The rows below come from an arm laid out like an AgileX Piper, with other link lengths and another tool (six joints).
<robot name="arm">
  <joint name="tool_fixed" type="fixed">
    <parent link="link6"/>
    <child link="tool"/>
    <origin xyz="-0.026 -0.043 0.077" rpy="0.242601 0 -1.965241"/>
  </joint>
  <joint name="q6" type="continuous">
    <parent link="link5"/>
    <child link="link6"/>
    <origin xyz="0 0.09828 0" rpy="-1.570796 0 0"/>
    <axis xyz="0 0 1"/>
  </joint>
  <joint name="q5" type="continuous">
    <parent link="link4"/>
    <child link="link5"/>
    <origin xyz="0 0 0" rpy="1.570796 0 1.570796"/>
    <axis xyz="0 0 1"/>
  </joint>
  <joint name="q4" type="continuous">
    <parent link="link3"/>
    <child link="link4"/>
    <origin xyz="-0.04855 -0.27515 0" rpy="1.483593 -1.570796 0"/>
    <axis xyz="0 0 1"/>
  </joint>
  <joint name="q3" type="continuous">
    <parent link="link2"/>
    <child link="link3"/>
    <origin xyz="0.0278 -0.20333 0" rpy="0 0 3.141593"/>
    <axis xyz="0 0 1"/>
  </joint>
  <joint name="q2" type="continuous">
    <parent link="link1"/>
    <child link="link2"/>
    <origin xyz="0 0 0" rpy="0 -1.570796 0"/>
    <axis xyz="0 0 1"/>
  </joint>
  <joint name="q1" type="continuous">
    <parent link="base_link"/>
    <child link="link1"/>
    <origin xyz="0 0 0.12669" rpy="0 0 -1.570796"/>
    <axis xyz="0 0 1"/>
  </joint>
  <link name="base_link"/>
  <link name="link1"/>
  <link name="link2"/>
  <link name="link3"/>
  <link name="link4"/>
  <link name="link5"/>
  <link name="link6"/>
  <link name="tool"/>
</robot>
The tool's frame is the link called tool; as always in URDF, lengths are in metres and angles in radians. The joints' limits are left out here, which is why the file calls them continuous.
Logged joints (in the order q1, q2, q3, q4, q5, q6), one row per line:
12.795 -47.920 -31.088 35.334 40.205 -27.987
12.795 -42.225 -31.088 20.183 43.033 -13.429
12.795 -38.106 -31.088 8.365 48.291 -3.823
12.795 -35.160 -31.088 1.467 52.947 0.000
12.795 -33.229 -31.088 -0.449 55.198 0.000
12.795 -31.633 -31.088 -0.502 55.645 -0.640
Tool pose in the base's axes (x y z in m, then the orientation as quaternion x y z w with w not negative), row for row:
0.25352 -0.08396 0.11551 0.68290 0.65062 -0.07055 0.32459
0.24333 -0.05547 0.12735 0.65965 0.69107 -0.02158 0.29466
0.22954 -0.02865 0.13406 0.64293 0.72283 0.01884 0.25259
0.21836 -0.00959 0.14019 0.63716 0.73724 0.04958 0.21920
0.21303 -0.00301 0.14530 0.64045 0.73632 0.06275 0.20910
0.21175 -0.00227 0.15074 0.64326 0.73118 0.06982 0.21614
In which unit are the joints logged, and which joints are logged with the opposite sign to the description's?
The joints are logged in degrees. Opposite sign: q1, q2, q4, q6.
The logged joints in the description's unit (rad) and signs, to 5 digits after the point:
-0.22331 0.83636 -0.54259 -0.61669 0.70171 0.48847
-0.22331 0.73697 -0.54259 -0.35226 0.75107 0.23438
-0.22331 0.66508 -0.54259 -0.14600 0.84284 0.06672
-0.22331 0.61366 -0.54259 -0.02560 0.92410 0.00000
-0.22331 0.57996 -0.54259 0.00784 0.96339 0.00000
-0.22331 0.55210 -0.54259 0.00876 0.97119 0.01117

